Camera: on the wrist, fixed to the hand. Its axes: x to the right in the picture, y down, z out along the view.
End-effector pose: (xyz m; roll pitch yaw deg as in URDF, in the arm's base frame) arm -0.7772 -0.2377 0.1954 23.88 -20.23 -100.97
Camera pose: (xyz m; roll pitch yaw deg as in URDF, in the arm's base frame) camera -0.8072 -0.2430 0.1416 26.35 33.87 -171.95
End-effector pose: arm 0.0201 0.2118 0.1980 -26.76 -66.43 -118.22
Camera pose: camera -0.0366 0.2331 0.1853 65.84 -8.19 141.69
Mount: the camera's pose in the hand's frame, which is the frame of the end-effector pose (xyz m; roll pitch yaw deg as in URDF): -0.0084 -0.0480 -0.0381 -0.04 14.24 -86.38
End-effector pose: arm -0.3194 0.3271 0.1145 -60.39 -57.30 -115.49
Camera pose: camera -0.3605 0.3731 0.1198 64.42 -26.12 114.91
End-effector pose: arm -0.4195 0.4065 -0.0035 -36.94 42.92 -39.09
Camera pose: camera -0.4638 0.3635 0.0010 -46.82 -13.89 -110.67
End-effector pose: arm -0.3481 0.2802 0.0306 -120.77 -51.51 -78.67
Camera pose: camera -0.3665 0.3303 0.0618 102.42 -40.06 79.59
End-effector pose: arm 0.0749 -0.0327 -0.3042 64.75 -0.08 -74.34
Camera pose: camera 0.0861 -0.0209 -0.3639 16.95 78.45 -146.13
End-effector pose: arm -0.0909 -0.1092 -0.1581 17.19 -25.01 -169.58
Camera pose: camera -0.1107 -0.0777 -0.2075 29.32 26.50 118.36
